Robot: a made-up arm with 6 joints.
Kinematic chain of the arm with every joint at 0, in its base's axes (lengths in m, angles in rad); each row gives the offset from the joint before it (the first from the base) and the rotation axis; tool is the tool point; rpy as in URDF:
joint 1: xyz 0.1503 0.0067 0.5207 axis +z
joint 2: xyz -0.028 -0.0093 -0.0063 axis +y
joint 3: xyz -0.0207 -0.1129 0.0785 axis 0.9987 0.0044 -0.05
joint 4: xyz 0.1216 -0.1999 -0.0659 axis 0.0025 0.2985 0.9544
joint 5: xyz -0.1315 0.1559 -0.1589 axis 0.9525 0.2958 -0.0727
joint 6: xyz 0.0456 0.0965 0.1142 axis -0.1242 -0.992 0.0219
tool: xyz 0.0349 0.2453 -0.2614 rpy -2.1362 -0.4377 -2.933
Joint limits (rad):
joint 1: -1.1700..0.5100
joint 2: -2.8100..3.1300
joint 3: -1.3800..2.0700
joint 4: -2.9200..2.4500
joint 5: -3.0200..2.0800
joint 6: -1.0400..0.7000
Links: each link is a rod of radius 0.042 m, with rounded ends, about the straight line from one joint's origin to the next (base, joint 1, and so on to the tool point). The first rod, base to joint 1, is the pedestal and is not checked.
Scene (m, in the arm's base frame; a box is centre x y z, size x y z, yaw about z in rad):
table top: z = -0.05
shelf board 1: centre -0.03 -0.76 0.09 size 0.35 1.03 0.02 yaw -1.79
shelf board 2: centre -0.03 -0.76 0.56 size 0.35 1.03 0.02 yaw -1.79
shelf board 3: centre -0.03 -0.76 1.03 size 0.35 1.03 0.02 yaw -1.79
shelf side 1: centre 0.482 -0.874 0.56 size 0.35 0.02 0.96 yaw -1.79
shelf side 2: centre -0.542 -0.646 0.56 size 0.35 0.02 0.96 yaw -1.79
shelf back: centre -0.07 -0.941 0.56 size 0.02 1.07 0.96 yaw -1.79
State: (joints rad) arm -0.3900 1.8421 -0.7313 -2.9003 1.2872 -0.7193
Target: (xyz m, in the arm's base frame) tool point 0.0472 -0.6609 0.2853
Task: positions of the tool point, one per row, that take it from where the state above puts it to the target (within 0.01 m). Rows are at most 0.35 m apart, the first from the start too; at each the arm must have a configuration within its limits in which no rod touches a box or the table.
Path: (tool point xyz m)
1: 0.3054 -0.5428 0.1748
2: 0.0472 -0.6609 0.2853

